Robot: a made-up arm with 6 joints. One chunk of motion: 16 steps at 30 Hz.
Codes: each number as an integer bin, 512 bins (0 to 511) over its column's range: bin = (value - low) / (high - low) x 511, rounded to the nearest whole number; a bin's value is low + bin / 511 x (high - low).
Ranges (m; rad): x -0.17..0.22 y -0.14..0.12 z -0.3..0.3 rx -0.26..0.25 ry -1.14..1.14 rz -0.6..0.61
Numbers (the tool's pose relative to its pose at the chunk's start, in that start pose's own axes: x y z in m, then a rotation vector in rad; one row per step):
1: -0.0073 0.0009 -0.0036 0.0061 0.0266 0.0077
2: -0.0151 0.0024 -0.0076 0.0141 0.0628 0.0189
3: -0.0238 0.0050 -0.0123 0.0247 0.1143 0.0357
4: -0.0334 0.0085 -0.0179 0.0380 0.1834 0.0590
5: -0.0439 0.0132 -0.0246 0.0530 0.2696 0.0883
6: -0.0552 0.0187 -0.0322 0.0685 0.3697 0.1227
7: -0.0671 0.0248 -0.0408 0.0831 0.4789 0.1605
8: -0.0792 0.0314 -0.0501 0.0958 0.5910 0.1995
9: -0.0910 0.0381 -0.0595 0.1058 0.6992 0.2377
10: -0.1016 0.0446 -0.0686 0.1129 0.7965 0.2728
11: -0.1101 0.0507 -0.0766 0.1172 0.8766 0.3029
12: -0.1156 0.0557 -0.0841 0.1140 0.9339 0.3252
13: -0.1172 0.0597 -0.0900 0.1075 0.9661 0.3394
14: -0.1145 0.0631 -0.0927 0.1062 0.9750 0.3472
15: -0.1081 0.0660 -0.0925 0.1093 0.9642 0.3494
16: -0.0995 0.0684 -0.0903 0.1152 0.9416 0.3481
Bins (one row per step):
1: 213 277 252 267 261 257
2: 203 280 249 275 270 261
3: 192 285 245 285 281 268
4: 179 292 240 299 297 278
5: 165 301 235 314 316 291
6: 150 312 228 329 338 305
7: 135 324 221 344 363 321
8: 119 337 213 356 388 338
9: 104 350 205 367 412 354
10: 90 363 197 374 434 369
11: 78 375 190 378 452 381
12: 71 385 184 375 465 391
13: 69 392 179 368 472 397
14: 73 399 177 367 474 400
15: 81 405 177 370 472 401
16: 92 410 179 376 467 400

